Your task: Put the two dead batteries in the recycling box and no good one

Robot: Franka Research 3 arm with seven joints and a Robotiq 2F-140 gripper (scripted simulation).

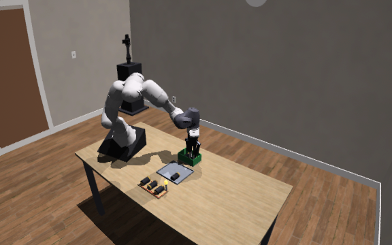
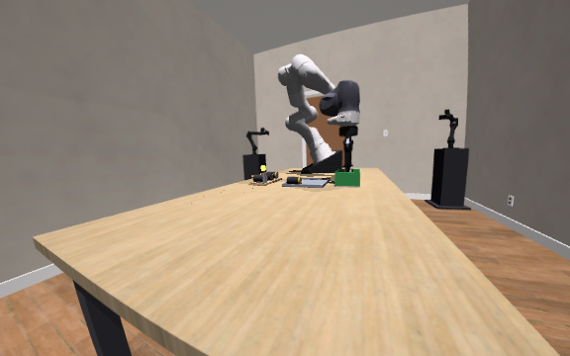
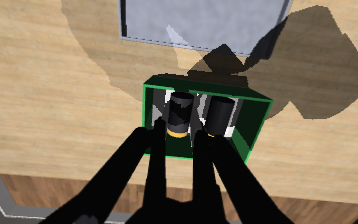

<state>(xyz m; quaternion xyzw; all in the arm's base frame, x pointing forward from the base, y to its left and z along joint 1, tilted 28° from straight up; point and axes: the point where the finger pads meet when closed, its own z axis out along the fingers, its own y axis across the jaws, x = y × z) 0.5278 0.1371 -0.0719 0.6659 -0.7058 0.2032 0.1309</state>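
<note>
My gripper is now 3 cm past the green recycling box and 3 cm above it. The rest, counted from my hand: bulb: 37 cm to the right, 5 cm ahead, 4 cm above; grey tray: 18 cm to the right, 4 cm below, 3 cm behind.
</note>
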